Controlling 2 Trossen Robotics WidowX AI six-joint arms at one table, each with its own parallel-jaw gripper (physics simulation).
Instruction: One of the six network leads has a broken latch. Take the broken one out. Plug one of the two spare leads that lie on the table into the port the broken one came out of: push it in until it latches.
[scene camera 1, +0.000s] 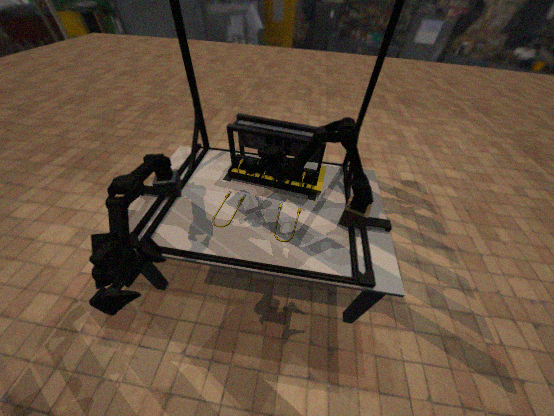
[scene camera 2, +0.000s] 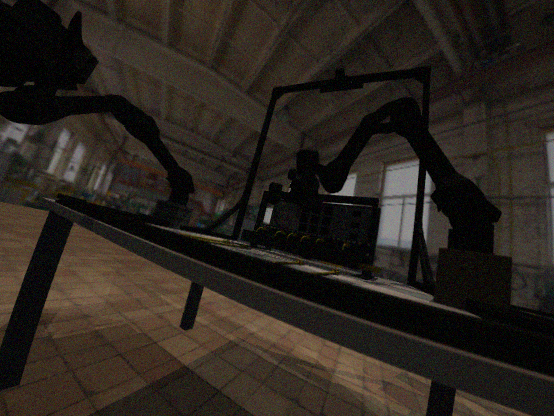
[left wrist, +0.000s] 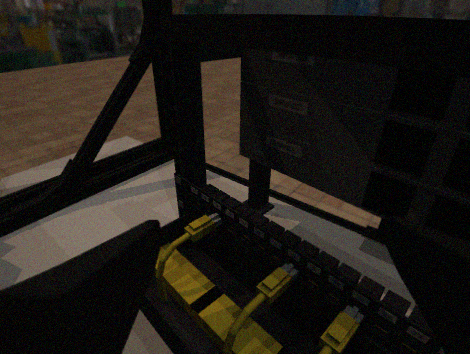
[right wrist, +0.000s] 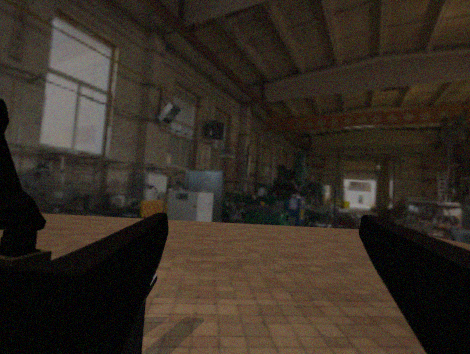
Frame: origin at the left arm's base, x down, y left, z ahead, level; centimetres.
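Seen in the pictures: left gripper, fingertip midpoint: (scene camera 2: 288, 205) (left wrist: 271, 228); right gripper, fingertip midpoint: (scene camera 1: 153, 275) (right wrist: 263, 223); left arm's base, link origin: (scene camera 1: 358, 206) (scene camera 2: 470, 254) (right wrist: 18, 252); right arm's base, link origin: (scene camera 1: 165, 176) (scene camera 2: 176, 204).
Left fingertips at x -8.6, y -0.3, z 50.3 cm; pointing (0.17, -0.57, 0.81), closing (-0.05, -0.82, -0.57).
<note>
Offsets run from my left fingertips to a thing's top centre. "spot": to the spot under its first point. Level surfaces: height alone.
The dark rack {dx -7.5, dy -10.7, dz -3.2 cm} (scene camera 1: 280, 124) (scene camera 2: 350, 200) stands at the table's back. In the left wrist view, plugs of three yellow leads {dx +9.3, dy -3.5, dz +12.6 cm} (left wrist: 200, 226) {dx +9.3, dy -5.3, dz +3.9 cm} (left wrist: 274, 281) {dx +9.3, dy -6.3, dz -1.3 cm} (left wrist: 340, 330) sit at the port row (left wrist: 302, 252); whether a latch is broken is too dark to tell. One U-shaped spare lead {spot: dx +18.0, dy +14.1, dz +1.1 cm} (scene camera 1: 243, 199) lies left of centre on the table in scene camera 1, the other spare lead (scene camera 1: 280, 206) to its right. My left gripper (left wrist: 271, 228) is open, in front of the rack above the plugged leads, with nothing between its fingers. My right gripper (right wrist: 263, 223) is open and empty, off the table's front left.
A yellow strip {spot: dx +14.7, dy -15.7, dz -28.2 cm} (scene camera 1: 320, 179) runs below the ports along the rack's base. Black rails (scene camera 1: 260, 265) edge the table {dx +18.8 cm} (scene camera 1: 200, 235). Tall black posts (scene camera 1: 187, 65) (scene camera 1: 380, 65) rise behind, beside the rack. My left arm reaches in from the right over the rack's right part.
</note>
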